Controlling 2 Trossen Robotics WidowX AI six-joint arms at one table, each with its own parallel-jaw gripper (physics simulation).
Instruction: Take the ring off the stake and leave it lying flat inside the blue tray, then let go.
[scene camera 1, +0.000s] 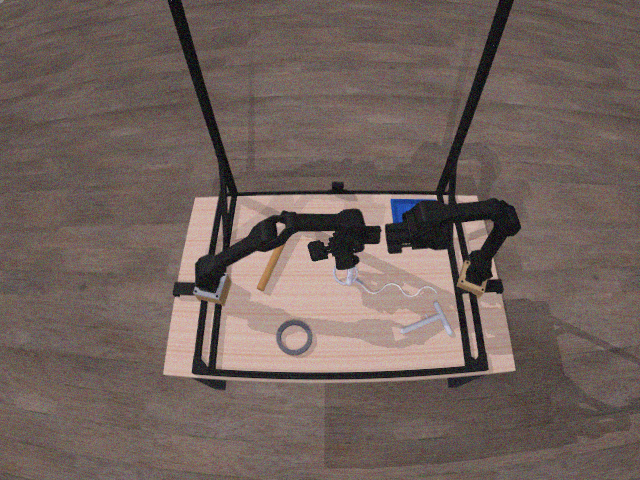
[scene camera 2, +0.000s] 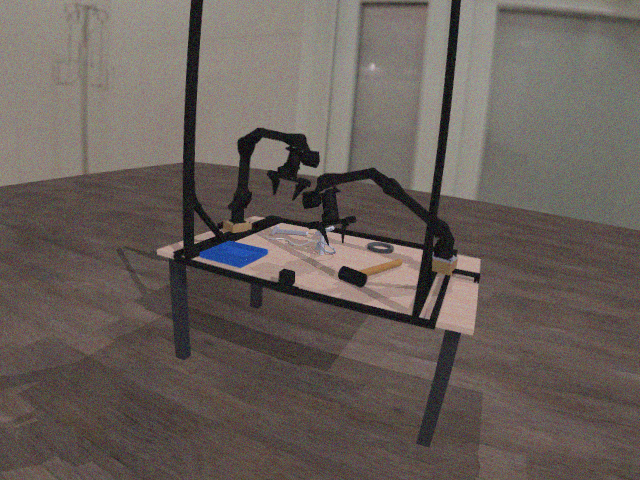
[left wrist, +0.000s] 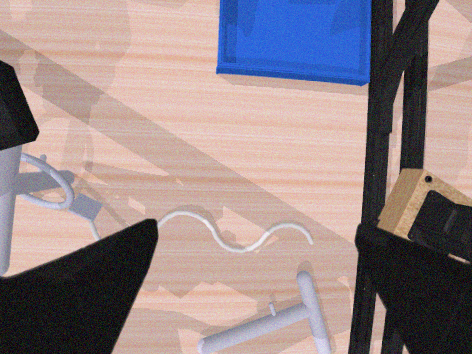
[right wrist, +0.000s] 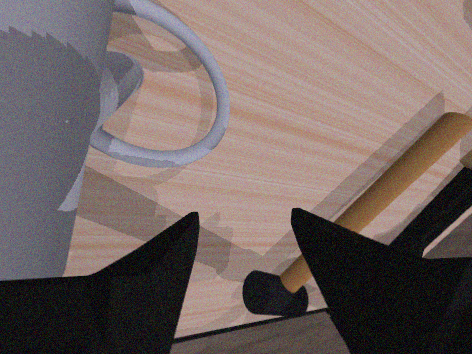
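Seen in the pictures: left gripper, fingertip midpoint: (scene camera 1: 415, 247) (scene camera 2: 283, 198) (left wrist: 257, 231); right gripper, fingertip midpoint: (scene camera 1: 328, 254) (scene camera 2: 335, 244) (right wrist: 245, 217); left arm's base at its link origin: (scene camera 1: 474, 276) (scene camera 2: 237, 221) (left wrist: 437, 224); right arm's base at its link origin: (scene camera 1: 209, 283) (scene camera 2: 443, 256).
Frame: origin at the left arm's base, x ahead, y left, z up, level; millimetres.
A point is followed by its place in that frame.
Observation:
A pale grey stake (scene camera 1: 352, 275) {x 403, y 200, z 49 mm} (left wrist: 5, 215) {x 410, y 176, z 48 mm} (right wrist: 45, 150) stands mid-table. A thin pale ring (scene camera 1: 336, 277) {x 463, y 190, z -39 mm} (left wrist: 69, 189) {x 399, y 154, z -17 mm} (right wrist: 223, 102) {x 474, y 183, z -29 mm} loops round its lower part; the stake hides part of it. A short grey arm also shows inside the loop. The blue tray (scene camera 1: 397, 207) {x 366, y -199, z -51 mm} (scene camera 2: 232, 253) {x 261, y -172, z -51 mm} (left wrist: 295, 76) {x 232, y -84, z -46 mm} is at the back right in scene camera 1; its visible floor is bare. My right gripper (scene camera 2: 334, 241) {x 514, y 145, z 13 mm} (right wrist: 245, 217) {x 514, y 145, z 13 mm} is open and empty, beside the stake and ring. My left gripper (scene camera 2: 285, 197) {x 246, y 77, z 152 mm} (left wrist: 257, 231) {x 246, y 77, z 152 mm} is open and empty, higher above the table.
A black-headed hammer (scene camera 1: 270, 268) {x 689, y 262, z -28 mm} (scene camera 2: 381, 267) {x 712, y 199, z -29 mm} (right wrist: 395, 177) {x 682, y 258, z -35 mm} lies near the right gripper. A dark grey ring (scene camera 1: 278, 338) {x 545, y 475, z -42 mm} (scene camera 2: 379, 251) {x 536, y 398, z -50 mm} lies separately. A pale T-shaped piece (scene camera 1: 421, 323) {x 126, y 230, z -38 mm} (left wrist: 255, 327) {x 131, y 222, z -39 mm} and a wavy white cord (scene camera 1: 387, 285) {x 287, y 139, z -52 mm} (left wrist: 215, 235) {x 231, y 137, z -49 mm} lie beyond the stake. Black frame bars edge the table.

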